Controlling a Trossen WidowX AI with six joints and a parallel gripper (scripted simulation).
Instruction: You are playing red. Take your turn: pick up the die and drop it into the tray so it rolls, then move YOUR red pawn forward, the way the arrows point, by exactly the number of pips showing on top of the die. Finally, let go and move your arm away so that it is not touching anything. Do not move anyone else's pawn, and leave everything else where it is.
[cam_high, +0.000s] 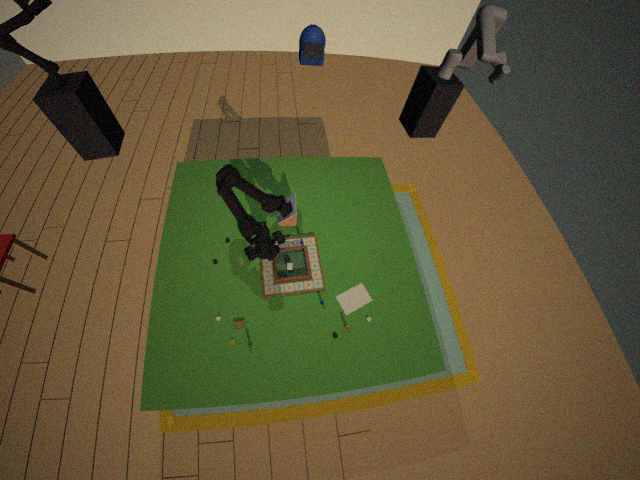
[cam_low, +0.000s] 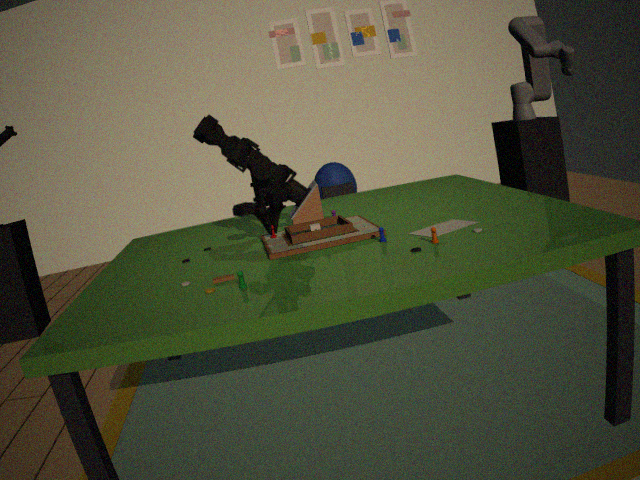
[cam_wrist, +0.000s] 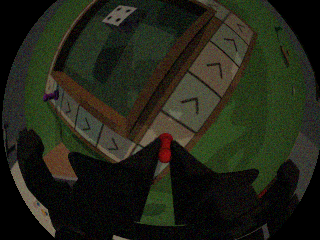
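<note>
My gripper tip is 100 mm to the right of the white die and 90 mm short of it. The rest, counted from my gripper tip: purple pawn 180 mm to the left, 30 mm behind, 10 mm above; then red pawn 10 mm above; then green tray 110 mm to the left, 70 mm ahead, 10 mm below.
</note>
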